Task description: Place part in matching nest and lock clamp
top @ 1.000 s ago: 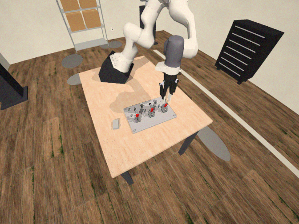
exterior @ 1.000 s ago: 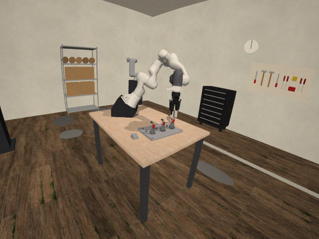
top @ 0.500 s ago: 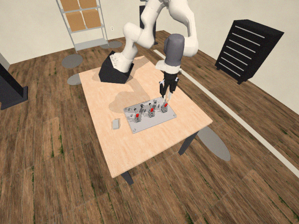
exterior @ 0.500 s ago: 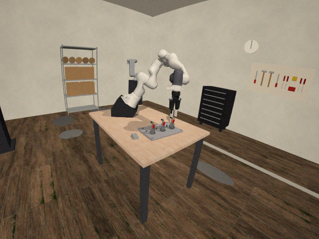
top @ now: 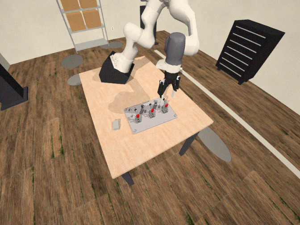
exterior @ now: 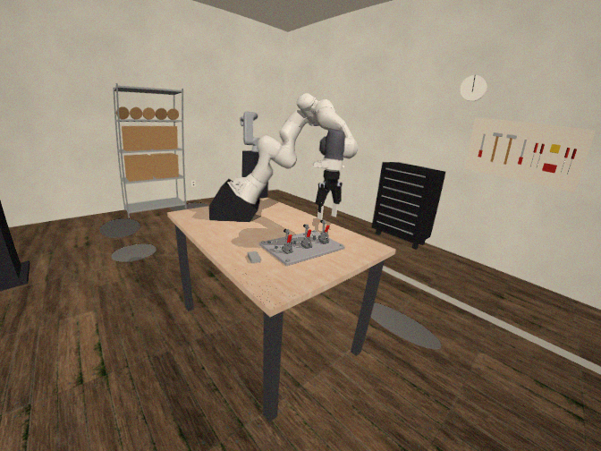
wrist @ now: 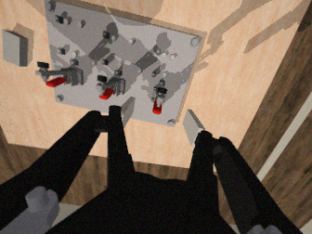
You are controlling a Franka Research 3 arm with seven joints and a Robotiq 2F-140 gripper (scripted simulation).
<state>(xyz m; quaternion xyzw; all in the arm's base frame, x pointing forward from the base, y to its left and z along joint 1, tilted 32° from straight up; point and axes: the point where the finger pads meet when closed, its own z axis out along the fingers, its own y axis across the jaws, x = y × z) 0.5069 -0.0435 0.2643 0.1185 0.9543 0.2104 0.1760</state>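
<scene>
Now: the grey block 90 mm behind my hand, 370 mm to the right of it and 160 mm below it. Round my hand: plate (50 mm behind, 110 mm to the right, 160 mm below).
</scene>
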